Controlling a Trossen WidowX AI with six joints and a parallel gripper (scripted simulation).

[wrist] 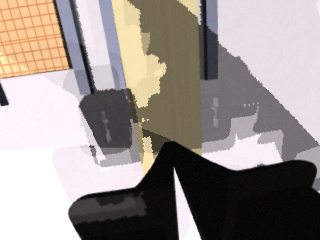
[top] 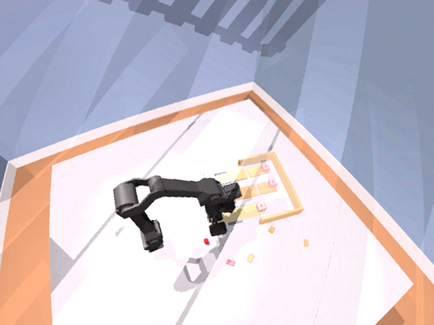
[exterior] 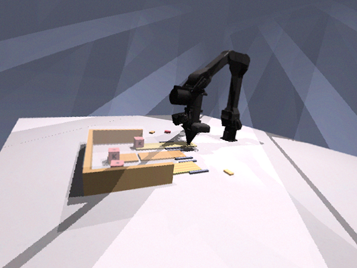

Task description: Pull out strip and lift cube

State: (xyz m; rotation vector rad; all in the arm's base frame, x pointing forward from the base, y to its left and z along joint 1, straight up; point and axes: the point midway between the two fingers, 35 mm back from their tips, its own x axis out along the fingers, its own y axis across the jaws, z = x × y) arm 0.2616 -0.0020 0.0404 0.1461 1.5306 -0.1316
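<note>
The red block is 8 cm to the right of my gripper tip, 7 cm behind it and 1 cm above it.
</note>
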